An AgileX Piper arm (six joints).
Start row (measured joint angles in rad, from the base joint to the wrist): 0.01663, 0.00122, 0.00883, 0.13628, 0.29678, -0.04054
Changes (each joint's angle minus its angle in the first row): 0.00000, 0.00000, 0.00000, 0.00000, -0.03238, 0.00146; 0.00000, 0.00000, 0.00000, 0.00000, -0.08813, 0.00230; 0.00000, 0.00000, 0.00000, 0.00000, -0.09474, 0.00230; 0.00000, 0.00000, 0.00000, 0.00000, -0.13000, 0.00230; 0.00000, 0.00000, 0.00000, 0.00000, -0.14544, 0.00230; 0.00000, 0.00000, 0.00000, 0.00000, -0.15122, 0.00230; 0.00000, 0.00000, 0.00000, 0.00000, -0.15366, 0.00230
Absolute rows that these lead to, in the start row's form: 0.01663, 0.00122, 0.00883, 0.13628, 0.26440, -0.03908; 0.01663, 0.00122, 0.00883, 0.13628, 0.20865, -0.03824; 0.01663, 0.00122, 0.00883, 0.13628, 0.20204, -0.03824; 0.01663, 0.00122, 0.00883, 0.13628, 0.16678, -0.03824; 0.01663, 0.00122, 0.00883, 0.13628, 0.15134, -0.03824; 0.01663, 0.00122, 0.00883, 0.13628, 0.14556, -0.03824; 0.01663, 0.00122, 0.00883, 0.13628, 0.14312, -0.03824
